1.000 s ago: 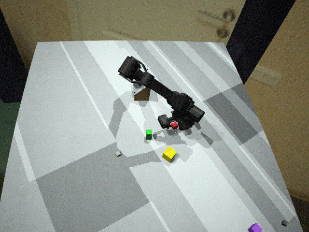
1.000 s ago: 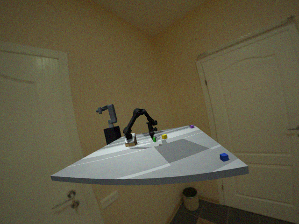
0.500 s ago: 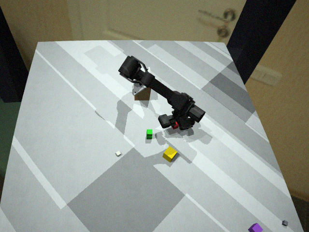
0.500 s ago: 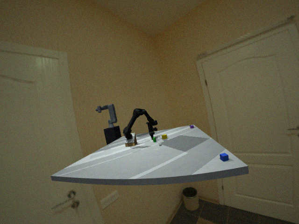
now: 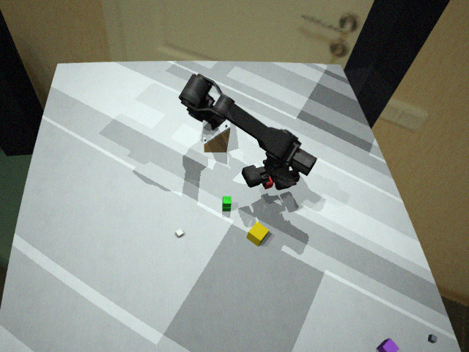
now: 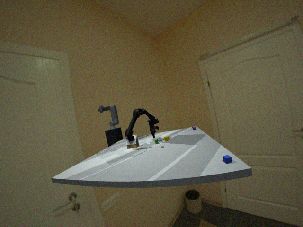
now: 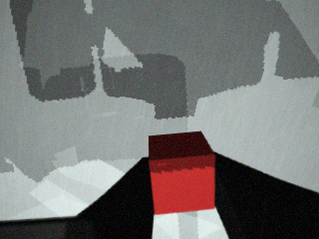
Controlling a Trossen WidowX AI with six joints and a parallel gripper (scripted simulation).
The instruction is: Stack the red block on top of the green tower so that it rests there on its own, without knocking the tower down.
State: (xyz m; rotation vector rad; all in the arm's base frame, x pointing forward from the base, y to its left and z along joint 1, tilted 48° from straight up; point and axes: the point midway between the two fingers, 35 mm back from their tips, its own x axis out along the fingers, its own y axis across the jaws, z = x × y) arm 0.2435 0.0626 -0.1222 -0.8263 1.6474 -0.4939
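My gripper tip is now 160 mm short of the yellow cube, 60 mm to the left of it and 30 mm above it. The rest, counted from my gripper tip: red block 10 mm above; purple cube 550 mm ahead, 240 mm to the left, 30 mm below; tiny white cube 290 mm to the right, 120 mm ahead, 40 mm below.
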